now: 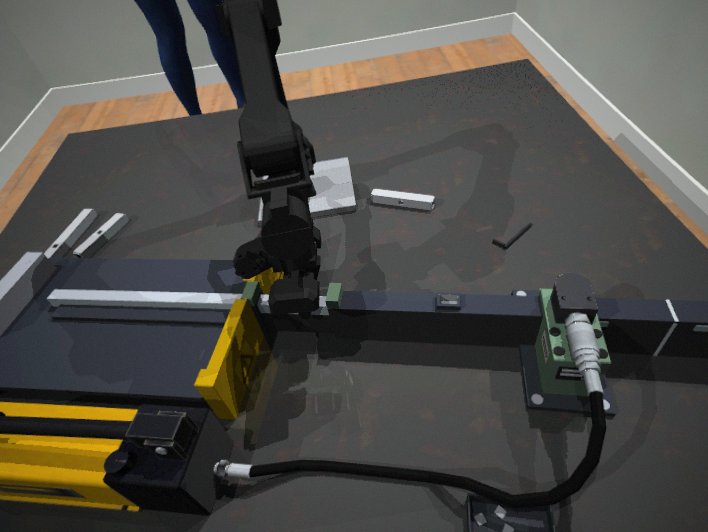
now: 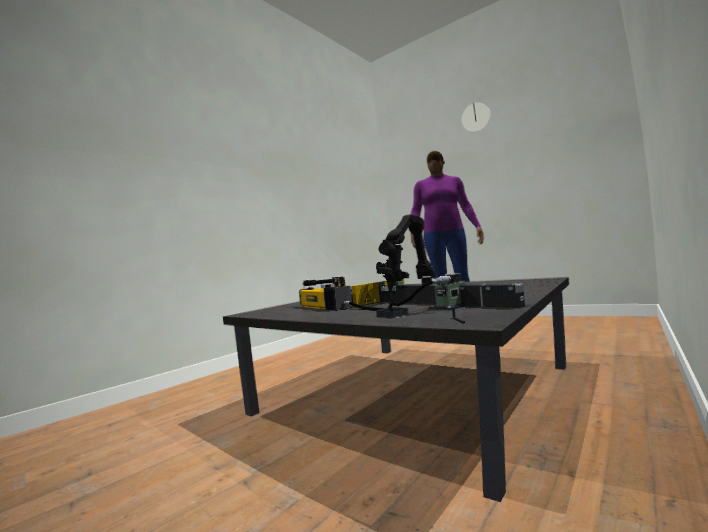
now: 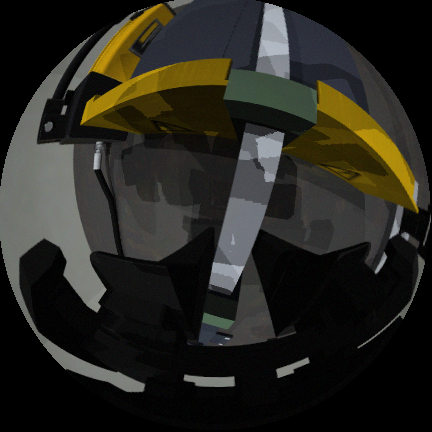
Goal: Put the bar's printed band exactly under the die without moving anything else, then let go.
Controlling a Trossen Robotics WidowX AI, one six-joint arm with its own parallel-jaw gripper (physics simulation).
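Frame: origin at the arm's base, x right, y up, z back, level; millimetres.
Seen in the pictures: gripper, fingertip midpoint: [image 1: 306,312] [image 2: 392,291] [image 3: 231,232].
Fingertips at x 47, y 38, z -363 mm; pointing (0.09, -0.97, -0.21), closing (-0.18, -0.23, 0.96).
Note:
Pixels of each thing's top centre, then the offset from my fingertips to it. "spot": a spot on its surface instead.
- second green block, surface spot: [image 3: 218,320] [image 1: 332,287] spot: dx -47, dy +46, dz -8 mm
- green unit, surface spot: [image 1: 550,363] spot: dx -272, dy +23, dz -203 mm
- black head, surface spot: [image 1: 574,294] spot: dx -325, dy +73, dz -152 mm
- yellow plate, surface spot: [image 3: 165,107] spot: dx +92, dy +25, dz -20 mm
- yellow machine, surface spot: [image 1: 62,454] spot: dx +307, dy +37, dz -133 mm
- black cable, surface spot: [image 1: 366,471] spot: dx -23, dy -36, dz -236 mm
- rail, surface spot: [image 1: 394,303] spot: dx -125, dy +28, dz -53 mm
- loose pale bar, middle of its top: [image 1: 402,195] dx -238, dy -27, dz +245 mm
The long pale bar [image 1: 143,298] [image 3: 237,220] lies level. It runs from the dark deck through a green block [image 1: 250,291] [image 3: 270,95] in the yellow plate's gap, and its right end is at a second green block [image 1: 334,295] [image 3: 218,320]. My gripper [image 1: 294,303] [image 3: 231,232] is shut on the bar between the two blocks. A green unit [image 1: 550,363] [image 2: 448,294] with a black head [image 1: 574,294] stands over the dark rail, far right of the bar's end. I cannot tell which part is the die. I cannot make out a printed band on the bar.
The yellow plate [image 1: 231,366] [image 3: 165,107] stands across the bar's path. A yellow machine [image 1: 62,454] is at the front left, with a black cable [image 1: 366,471] to the green unit. A small fitting [image 1: 448,301] sits on the rail [image 1: 394,303]. A loose pale bar [image 1: 402,199] lies behind.

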